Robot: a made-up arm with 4 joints. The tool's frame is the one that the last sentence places. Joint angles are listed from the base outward.
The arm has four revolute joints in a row. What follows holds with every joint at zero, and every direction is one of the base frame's. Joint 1 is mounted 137 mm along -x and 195 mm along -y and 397 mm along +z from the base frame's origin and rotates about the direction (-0.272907, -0.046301, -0.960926), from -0.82 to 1.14 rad. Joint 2 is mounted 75 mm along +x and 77 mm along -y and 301 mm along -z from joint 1 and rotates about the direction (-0.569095, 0.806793, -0.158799), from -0.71 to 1.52 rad. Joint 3 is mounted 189 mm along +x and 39 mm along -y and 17 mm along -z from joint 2 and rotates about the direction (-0.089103, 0.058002, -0.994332), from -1.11 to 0.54 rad. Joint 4 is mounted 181 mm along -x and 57 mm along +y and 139 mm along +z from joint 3 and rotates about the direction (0.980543, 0.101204, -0.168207), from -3.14 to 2.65 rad. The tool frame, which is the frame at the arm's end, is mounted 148 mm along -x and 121 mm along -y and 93 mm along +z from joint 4; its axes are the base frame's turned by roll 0, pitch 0 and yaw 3.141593 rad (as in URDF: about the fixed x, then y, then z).
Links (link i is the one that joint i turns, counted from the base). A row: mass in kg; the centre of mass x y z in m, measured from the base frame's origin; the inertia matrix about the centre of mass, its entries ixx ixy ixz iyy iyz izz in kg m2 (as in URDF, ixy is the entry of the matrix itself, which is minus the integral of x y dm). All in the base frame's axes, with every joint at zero. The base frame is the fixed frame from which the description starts. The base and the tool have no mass.
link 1: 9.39; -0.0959 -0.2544 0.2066; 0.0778 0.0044 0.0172 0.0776 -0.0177 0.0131
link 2: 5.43; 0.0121 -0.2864 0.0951; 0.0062 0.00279 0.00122 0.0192 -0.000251 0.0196
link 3: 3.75; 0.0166 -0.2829 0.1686; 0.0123 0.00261 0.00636 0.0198 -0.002 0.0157
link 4: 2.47; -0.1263 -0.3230 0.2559; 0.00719 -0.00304 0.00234 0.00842 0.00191 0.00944
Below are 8 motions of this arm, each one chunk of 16 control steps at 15 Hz.
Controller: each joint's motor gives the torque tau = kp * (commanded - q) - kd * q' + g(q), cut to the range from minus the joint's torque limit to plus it. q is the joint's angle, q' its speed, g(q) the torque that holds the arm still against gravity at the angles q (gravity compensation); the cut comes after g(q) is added. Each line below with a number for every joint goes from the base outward.
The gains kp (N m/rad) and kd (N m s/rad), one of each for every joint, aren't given. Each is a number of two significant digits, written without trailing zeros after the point. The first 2 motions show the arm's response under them.
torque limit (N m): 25 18 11 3.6
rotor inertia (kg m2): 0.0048 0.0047 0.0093 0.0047
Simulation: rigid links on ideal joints. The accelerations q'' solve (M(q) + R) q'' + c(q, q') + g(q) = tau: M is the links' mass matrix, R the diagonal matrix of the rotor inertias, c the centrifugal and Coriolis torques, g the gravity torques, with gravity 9.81 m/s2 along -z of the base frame. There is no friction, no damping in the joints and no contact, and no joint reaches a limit. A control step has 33 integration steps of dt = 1/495 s. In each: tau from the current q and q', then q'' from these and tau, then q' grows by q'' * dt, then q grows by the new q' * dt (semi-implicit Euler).
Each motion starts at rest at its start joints. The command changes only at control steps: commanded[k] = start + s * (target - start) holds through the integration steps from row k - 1 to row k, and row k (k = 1, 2, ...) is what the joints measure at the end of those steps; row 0 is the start. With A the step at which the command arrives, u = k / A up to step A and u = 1 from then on. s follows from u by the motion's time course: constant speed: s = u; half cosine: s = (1 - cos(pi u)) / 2; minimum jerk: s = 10 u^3 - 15 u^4 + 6 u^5; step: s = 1 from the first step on.
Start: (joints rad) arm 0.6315 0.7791 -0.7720 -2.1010
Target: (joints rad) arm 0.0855 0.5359 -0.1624 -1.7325
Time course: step
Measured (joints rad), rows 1 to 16:
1: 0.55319 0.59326 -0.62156 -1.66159
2: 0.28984 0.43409 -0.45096 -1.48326
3: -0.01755 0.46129 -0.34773 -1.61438
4: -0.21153 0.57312 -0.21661 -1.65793
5: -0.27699 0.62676 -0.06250 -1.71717
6: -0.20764 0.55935 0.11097 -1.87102
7: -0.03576 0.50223 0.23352 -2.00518
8: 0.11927 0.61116 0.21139 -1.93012
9: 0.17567 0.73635 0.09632 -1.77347
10: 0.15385 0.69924 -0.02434 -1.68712
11: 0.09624 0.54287 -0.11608 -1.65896
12: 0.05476 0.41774 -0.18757 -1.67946
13: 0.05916 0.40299 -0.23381 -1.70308
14: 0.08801 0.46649 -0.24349 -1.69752
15: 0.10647 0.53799 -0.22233 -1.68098
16: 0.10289 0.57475 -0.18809 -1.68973
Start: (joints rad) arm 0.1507 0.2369 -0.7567 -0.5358
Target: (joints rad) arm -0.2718 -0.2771 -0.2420 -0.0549
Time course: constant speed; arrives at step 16
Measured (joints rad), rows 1 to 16:
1: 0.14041 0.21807 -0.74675 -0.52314
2: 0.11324 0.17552 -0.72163 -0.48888
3: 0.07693 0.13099 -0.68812 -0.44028
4: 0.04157 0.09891 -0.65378 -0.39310
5: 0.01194 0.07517 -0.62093 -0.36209
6: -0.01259 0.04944 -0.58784 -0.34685
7: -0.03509 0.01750 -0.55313 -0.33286
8: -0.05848 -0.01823 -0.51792 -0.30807
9: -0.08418 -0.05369 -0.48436 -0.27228
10: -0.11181 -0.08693 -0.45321 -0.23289
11: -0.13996 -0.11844 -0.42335 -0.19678
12: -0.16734 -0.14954 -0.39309 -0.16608
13: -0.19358 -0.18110 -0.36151 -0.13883
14: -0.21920 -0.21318 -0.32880 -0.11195
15: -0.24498 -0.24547 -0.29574 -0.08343
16: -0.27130 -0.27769 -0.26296 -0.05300
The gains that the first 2 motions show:
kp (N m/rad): 180 37 35 5.3
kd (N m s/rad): 6.3 1.2 2.7 0.15
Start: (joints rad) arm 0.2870 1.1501 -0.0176 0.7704
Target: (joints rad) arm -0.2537 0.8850 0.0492 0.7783
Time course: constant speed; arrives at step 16
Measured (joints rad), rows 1 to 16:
1: 0.27298 1.14881 -0.02300 0.77514
2: 0.23865 1.13094 -0.02592 0.76789
3: 0.19272 1.10190 -0.02208 0.75831
4: 0.14757 1.07554 -0.01227 0.76059
5: 0.11020 1.05829 0.00006 0.77252
6: 0.07958 1.04756 0.01068 0.78230
7: 0.05069 1.03721 0.01710 0.78241
8: 0.01956 1.02291 0.01955 0.77527
9: -0.01453 1.00435 0.02018 0.76874
10: -0.04998 0.98412 0.02132 0.76824
11: -0.08500 0.96503 0.02416 0.77287
12: -0.11891 0.94826 0.02860 0.77788
13: -0.15216 0.93315 0.03380 0.77959
14: -0.18546 0.91829 0.03896 0.77803
15: -0.21918 0.90259 0.04369 0.77582
16: -0.25321 0.88585 0.04800 0.77532

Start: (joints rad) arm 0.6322 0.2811 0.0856 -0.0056
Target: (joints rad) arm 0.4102 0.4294 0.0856 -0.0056
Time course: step
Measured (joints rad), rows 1 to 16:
1: 0.53539 0.35975 0.02456 0.04913
2: 0.39358 0.42613 0.00079 0.07171
3: 0.33604 0.43337 0.06437 -0.00240
4: 0.35843 0.43818 0.13592 -0.07726
5: 0.40157 0.46525 0.15656 -0.09588
6: 0.42664 0.48088 0.13793 -0.07125
7: 0.42730 0.45968 0.10900 -0.03355
8: 0.41544 0.42115 0.08447 0.00447
9: 0.40627 0.39797 0.06881 0.03750
10: 0.40605 0.39999 0.06315 0.04816
11: 0.41076 0.41555 0.06611 0.02628
12: 0.41384 0.43106 0.07415 -0.01005
13: 0.41288 0.43983 0.08385 -0.03288
14: 0.40977 0.44092 0.09213 -0.03220
15: 0.40748 0.43686 0.09622 -0.01814
16: 0.40743 0.43144 0.09517 -0.00482

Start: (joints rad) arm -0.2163 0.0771 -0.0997 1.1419
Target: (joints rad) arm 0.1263 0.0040 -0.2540 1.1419
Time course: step
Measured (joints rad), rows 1 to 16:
1: -0.15434 0.06260 -0.11443 1.15826
2: 0.02056 0.04187 -0.15289 1.17869
3: 0.19160 0.01704 -0.22550 1.17243
4: 0.24060 -0.03211 -0.30037 1.11643
5: 0.19090 -0.05732 -0.34444 1.07713
6: 0.12009 -0.03071 -0.34768 1.08827
7: 0.08474 0.01063 -0.31092 1.10554
8: 0.09401 0.03211 -0.25883 1.12151
9: 0.12120 0.02934 -0.22448 1.15551
10: 0.13816 0.01238 -0.21872 1.18871
11: 0.13783 -0.00398 -0.23106 1.18996
12: 0.12935 -0.00829 -0.24780 1.16094
13: 0.12302 -0.00152 -0.26006 1.12753
14: 0.12237 0.00676 -0.26455 1.11117
15: 0.12508 0.00929 -0.26284 1.11696
16: 0.12753 0.00619 -0.25863 1.13563

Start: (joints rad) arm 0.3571 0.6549 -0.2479 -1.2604
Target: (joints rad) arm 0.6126 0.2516 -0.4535 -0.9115
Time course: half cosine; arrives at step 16
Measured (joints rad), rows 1 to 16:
1: 0.35815 0.65336 -0.24723 -1.25920
2: 0.36270 0.64685 -0.24585 -1.25548
3: 0.37263 0.63256 -0.24607 -1.24809
4: 0.38814 0.60969 -0.25100 -1.23345
5: 0.40822 0.57892 -0.26259 -1.20770
6: 0.43154 0.54167 -0.28107 -1.17084
7: 0.45694 0.49979 -0.30503 -1.12707
8: 0.48342 0.45554 -0.33207 -1.08184
9: 0.50995 0.41142 -0.35957 -1.03920
10: 0.53540 0.36978 -0.38531 -1.00136
11: 0.55870 0.33239 -0.40787 -0.96926
12: 0.57892 0.30041 -0.42659 -0.94319
13: 0.59540 0.27460 -0.44140 -0.92307
14: 0.60765 0.25549 -0.45250 -0.90870
15: 0.61531 0.24359 -0.46011 -0.89998
16: 0.61809 0.23935 -0.46432 -0.89709

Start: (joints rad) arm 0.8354 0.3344 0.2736 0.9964
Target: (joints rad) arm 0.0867 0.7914 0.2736 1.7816
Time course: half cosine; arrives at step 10
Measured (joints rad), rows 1 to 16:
1: 0.82698 0.34319 0.26737 1.01003
2: 0.79124 0.37207 0.24984 1.05533
3: 0.71572 0.42065 0.22951 1.13151
4: 0.60491 0.48422 0.21943 1.22879
5: 0.47507 0.55841 0.22640 1.34237
6: 0.34476 0.63511 0.24868 1.47259
7: 0.22879 0.70321 0.27862 1.61612
8: 0.13725 0.75419 0.30782 1.75323
9: 0.07698 0.78471 0.33068 1.85024
10: 0.05317 0.79389 0.34422 1.88314
11: 0.06065 0.79308 0.34102 1.86412
12: 0.08093 0.79618 0.31859 1.82043
13: 0.09637 0.79970 0.28823 1.77170
14: 0.09994 0.79596 0.26247 1.73817
15: 0.09454 0.78678 0.24832 1.73133
16: 0.08723 0.78008 0.24697 1.74643

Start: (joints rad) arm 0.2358 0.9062 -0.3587 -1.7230
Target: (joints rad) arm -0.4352 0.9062 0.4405 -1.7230
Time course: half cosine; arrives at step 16
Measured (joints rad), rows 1 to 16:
1: 0.23336 0.90587 -0.35801 -1.72049
2: 0.22216 0.90422 -0.35353 -1.71045
3: 0.19645 0.90070 -0.33971 -1.69289
4: 0.15517 0.89660 -0.31088 -1.67581
5: 0.10132 0.89430 -0.26359 -1.66817
6: 0.03917 0.89531 -0.19795 -1.67307
7: -0.02769 0.89941 -0.11748 -1.68715
8: -0.09665 0.90506 -0.02778 -1.70451
9: -0.16541 0.91046 0.06496 -1.72091
10: -0.23152 0.91432 0.15505 -1.73493
11: -0.29252 0.91629 0.23783 -1.74618
12: -0.34606 0.91669 0.30997 -1.75400
13: -0.39012 0.91598 0.36936 -1.75808
14: -0.42303 0.91459 0.41474 -1.75921
15: -0.44357 0.91295 0.44543 -1.75872
16: -0.45097 0.91150 0.46117 -1.75769

